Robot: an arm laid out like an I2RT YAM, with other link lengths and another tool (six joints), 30 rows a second.
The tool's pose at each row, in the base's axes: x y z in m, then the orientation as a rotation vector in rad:
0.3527, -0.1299, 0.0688, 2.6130, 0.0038, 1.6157
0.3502, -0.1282, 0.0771, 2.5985, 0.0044, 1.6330
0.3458, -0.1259, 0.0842, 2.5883, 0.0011, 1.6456
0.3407, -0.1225, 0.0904, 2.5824, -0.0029, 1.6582
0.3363, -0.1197, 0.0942, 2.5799, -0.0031, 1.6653
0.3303, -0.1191, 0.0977, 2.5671, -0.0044, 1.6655
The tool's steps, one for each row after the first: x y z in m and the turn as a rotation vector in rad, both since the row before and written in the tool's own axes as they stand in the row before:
0.0064, -0.0011, -0.0060, -0.0028, 0.0145, -0.0016
0.0046, -0.0017, -0.0072, -0.0030, 0.0104, 0.0011
0.0036, -0.0028, -0.0074, 0.0000, 0.0089, 0.0035
0.0017, -0.0024, -0.0057, 0.0013, 0.0048, 0.0012
0.0007, -0.0002, -0.0069, -0.0095, 0.0046, -0.0049

